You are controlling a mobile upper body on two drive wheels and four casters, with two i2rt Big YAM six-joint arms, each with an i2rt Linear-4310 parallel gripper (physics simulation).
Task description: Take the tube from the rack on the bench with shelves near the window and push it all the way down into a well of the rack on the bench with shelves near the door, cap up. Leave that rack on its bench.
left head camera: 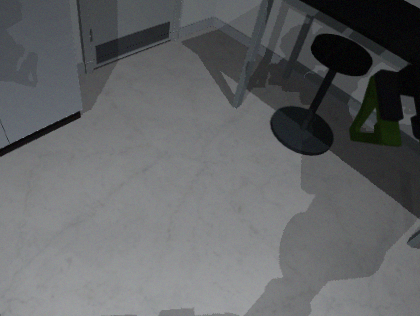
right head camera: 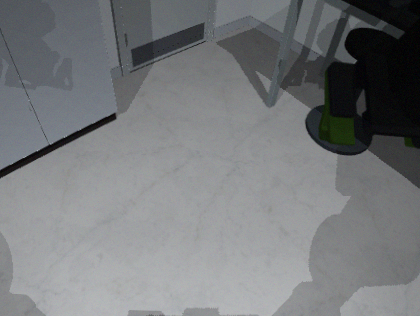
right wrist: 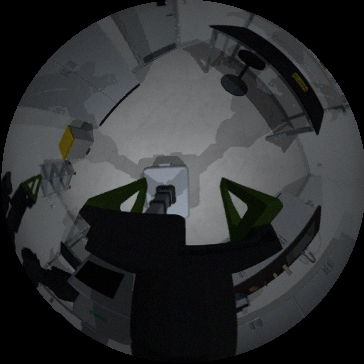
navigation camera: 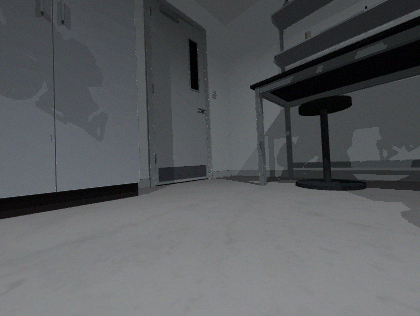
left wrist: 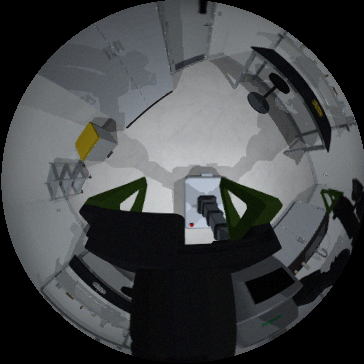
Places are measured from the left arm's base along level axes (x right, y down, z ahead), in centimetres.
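Pixels of known places: left gripper, between the fingertips: (right wrist: 37,176) (left wrist: 182,180); right gripper, between the fingertips: (left head camera: 387,138) (right head camera: 364,136) (right wrist: 183,181) (left wrist: 324,189).
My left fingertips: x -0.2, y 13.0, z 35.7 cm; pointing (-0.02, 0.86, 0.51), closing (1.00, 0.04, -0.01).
Note:
Behind a point stands the place of what it marks.
The bench near the door (left head camera: 380,25) @[y 49.6, x 128.1, z 144.6 cm] (left wrist: 325,130) @[y 49.6, x 176.8, z 94.6 cm] (right wrist: 312,111) @[y 49.6, x 170.1, z 89.4 cm] (navigation camera: 350,75) @[y 52.1, x 152.5, z 161.3 cm] stands at the right of the views. A yellow rack (left wrist: 317,107) @[y 46.6, x 161.6, z 120.8 cm] (right wrist: 299,82) @[y 48.2, x 160.8, z 119.9 cm] lies on its top. In the left wrist view, another shelved bench (left wrist: 85,271) @[y 49.6, x -125.1, z -81.1 cm] at the lower left carries a small pale rack (left wrist: 98,287) @[y 46.3, x -113.1, z -106.5 cm]; a tube in it is too small to make out. My left gripper (left wrist: 182,180) @[y 13.0, x -0.2, z 35.7 cm] is open and empty, far from both racks. My right gripper (right head camera: 377,142) @[y 14.8, x 45.3, z 32.3 cm] (right wrist: 183,181) @[y 14.8, x 45.3, z 32.3 cm] is open and empty, over the floor and away from the benches.
A black round stool (left head camera: 341,54) @[y 75.0, x 124.2, z 157.0 cm] (left wrist: 279,83) @[y 75.0, x 122.7, z 155.4 cm] (right wrist: 251,60) @[y 75.0, x 123.2, z 153.0 cm] (navigation camera: 325,105) @[y 80.0, x 120.3, z 150.7 cm] stands by the door bench. A tall white cabinet (left head camera: 35,65) @[y 90.7, x -33.9, z 147.9 cm] (right head camera: 55,75) @[y 90.1, x -40.0, z 142.9 cm] (navigation camera: 95,100) @[y 76.5, x -37.6, z 144.9 cm] is at the left, the door (navigation camera: 177,100) @[y 43.4, x 4.7, z 236.1 cm] beyond it. A yellow-sided box (left wrist: 87,141) @[y 96.0, x -124.8, z 80.0 cm] (right wrist: 67,142) @[y 96.0, x -121.3, z 79.9 cm] stands near a wire rack.

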